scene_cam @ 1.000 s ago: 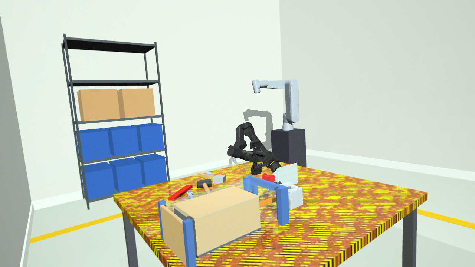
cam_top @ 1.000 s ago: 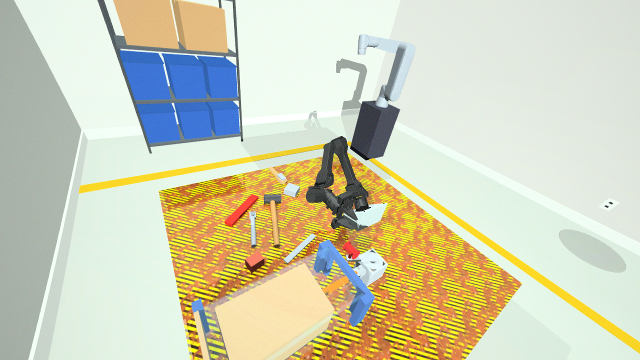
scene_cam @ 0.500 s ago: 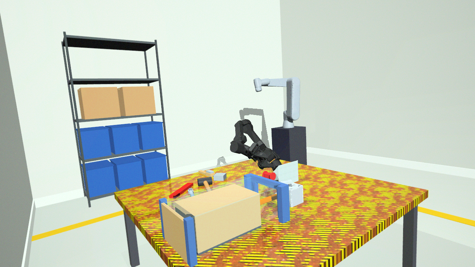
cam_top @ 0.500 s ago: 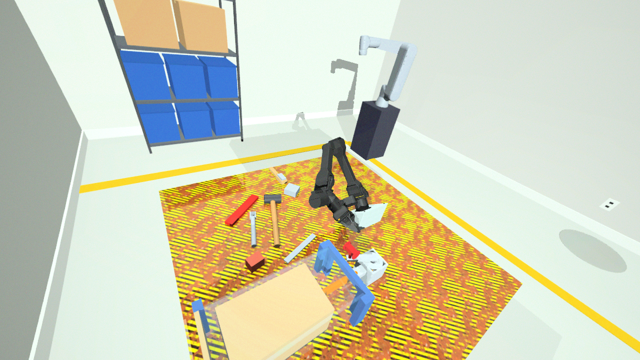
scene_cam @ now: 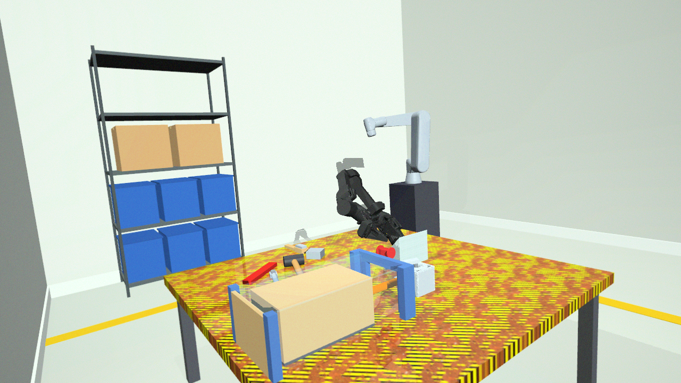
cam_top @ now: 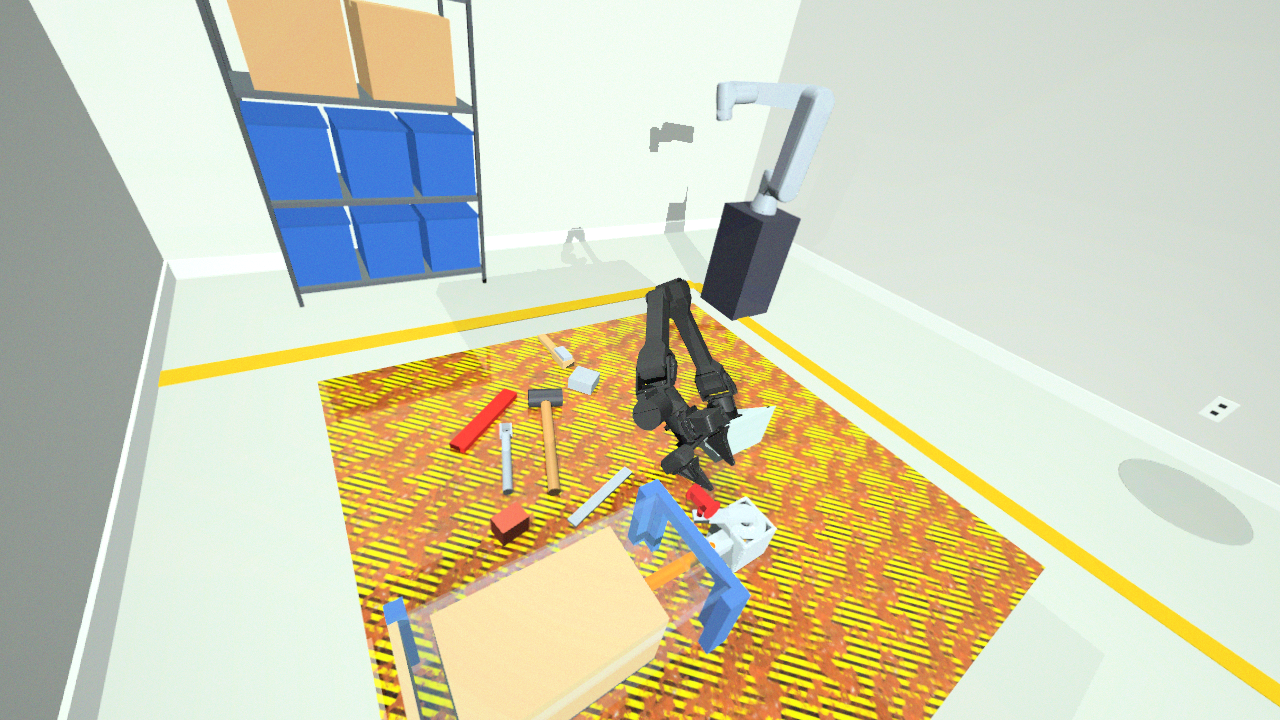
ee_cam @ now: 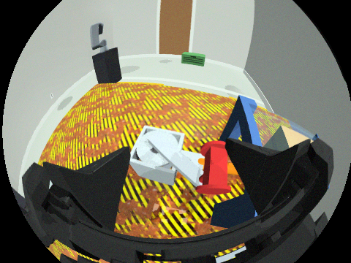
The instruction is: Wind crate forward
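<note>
Now: the winch handle 8 cm below my gripper tip, 2 cm to the left of it and 1 cm ahead of it. From my gripper tip the other things lie so: red grip (5 cm below, 4 cm ahead, 1 cm to the left); then blue steel frame (11 cm ahead, 8 cm below, 6 cm to the left); then grey winch (16 cm below, 7 cm behind, 5 cm to the left).
</note>
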